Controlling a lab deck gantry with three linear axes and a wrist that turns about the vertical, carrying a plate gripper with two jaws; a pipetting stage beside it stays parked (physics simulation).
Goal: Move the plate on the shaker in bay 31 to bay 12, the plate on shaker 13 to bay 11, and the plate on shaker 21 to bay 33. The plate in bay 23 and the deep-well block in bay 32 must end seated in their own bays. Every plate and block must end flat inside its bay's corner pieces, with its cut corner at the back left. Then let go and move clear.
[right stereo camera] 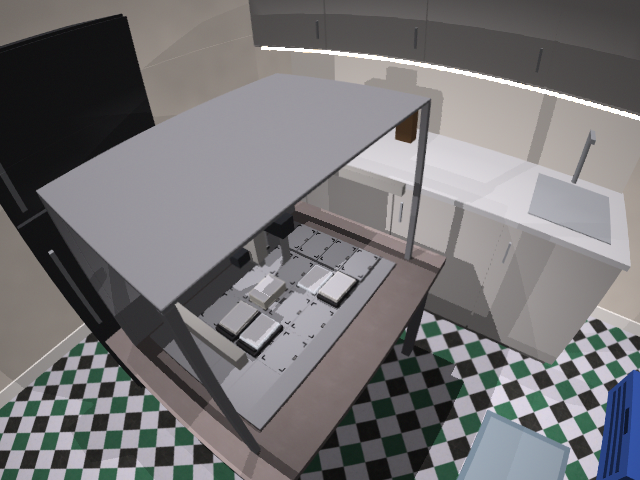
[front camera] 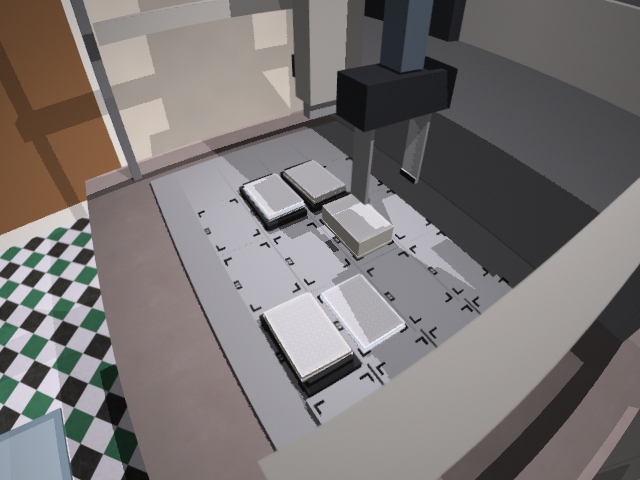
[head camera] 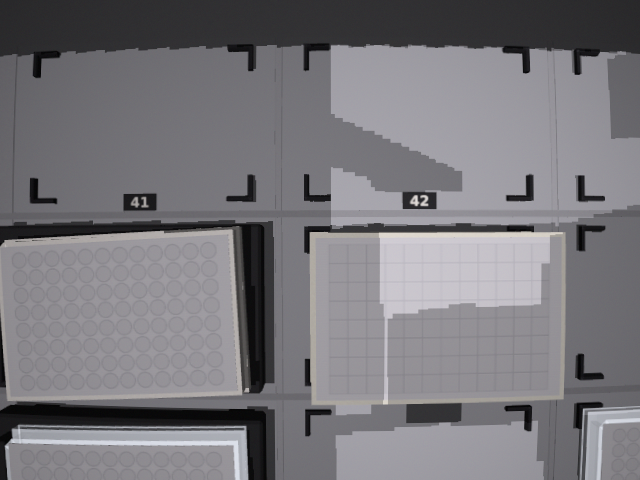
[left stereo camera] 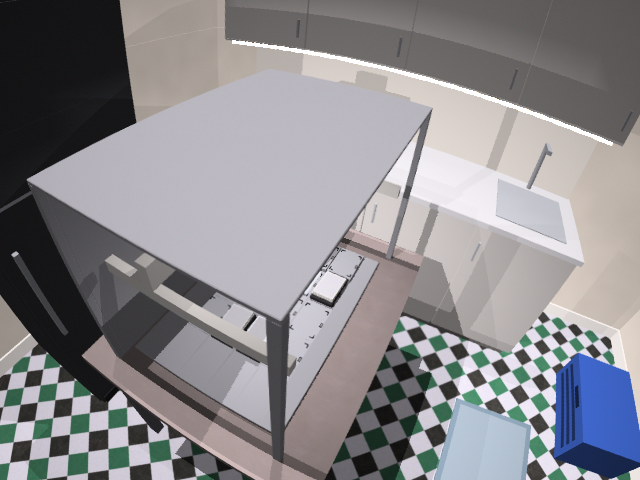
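Seen in the pictures: gripper, between the fingertips: [right stereo camera: 276, 255] [front camera: 385, 187]; robot's base, origin of its link: [right stereo camera: 282, 370] [front camera: 199, 213].
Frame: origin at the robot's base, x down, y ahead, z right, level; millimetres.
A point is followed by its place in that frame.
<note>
My gripper [front camera: 386, 190] {x -160, y 300, z -250 mm} [right stereo camera: 272, 260] {x -160, y 300, z -250 mm} is open and empty, its two jaws wide apart, in the air behind the deep-well block. The plate on shaker 31 [front camera: 313, 178] {x -37, y 70, z -253 mm} [head camera: 116, 315] {x -37, y 68, z -258 mm} [right stereo camera: 237, 316] {x -37, y 64, z -258 mm} looks slightly turned in the head view. The plate on shaker 21 [front camera: 272, 193] {x -37, y 69, z -151 mm} [head camera: 124, 465] {x -37, y 70, z -181 mm} [right stereo camera: 261, 330] {x -37, y 69, z -144 mm} lies in front of it. The plate on shaker 13 [front camera: 309, 333] {x -37, y 398, z -46 mm} [left stereo camera: 329, 286] {x -37, y 382, z -41 mm} [right stereo camera: 338, 285] {x -37, y 391, z -39 mm} is beside the plate in bay 23 [front camera: 364, 310] {x -14, y 398, z -150 mm} [right stereo camera: 315, 277] {x -14, y 394, z -150 mm}. The tall deep-well block [front camera: 356, 222] {x -42, y 243, z -244 mm} [head camera: 439, 351] {x -42, y 227, z -241 mm} [right stereo camera: 266, 291] {x -42, y 213, z -245 mm} stands in bay 32. Bays 11 [front camera: 227, 224] {x 0, y 67, z -41 mm}, 12 [front camera: 263, 271] {x 0, y 224, z -51 mm} and 33 [front camera: 410, 284] {x 0, y 392, z -260 mm} hold no plate. Cut corners are unclear.
Bays 41 [head camera: 139, 124] {x 0, y 63, z -364 mm} and 42 [head camera: 413, 93] {x 0, y 225, z -381 mm} lie behind shaker 31 and the block. Black corner pieces mark the bays. A pale beam [front camera: 465, 341] {x -400, y 610, z 13 mm} crosses the near side in the front view. A grey post [left stereo camera: 277, 382] {x -515, y -271, z 110 mm} and the roof [left stereo camera: 232, 180] {x -691, y -43, z -127 mm} enclose the deck.
</note>
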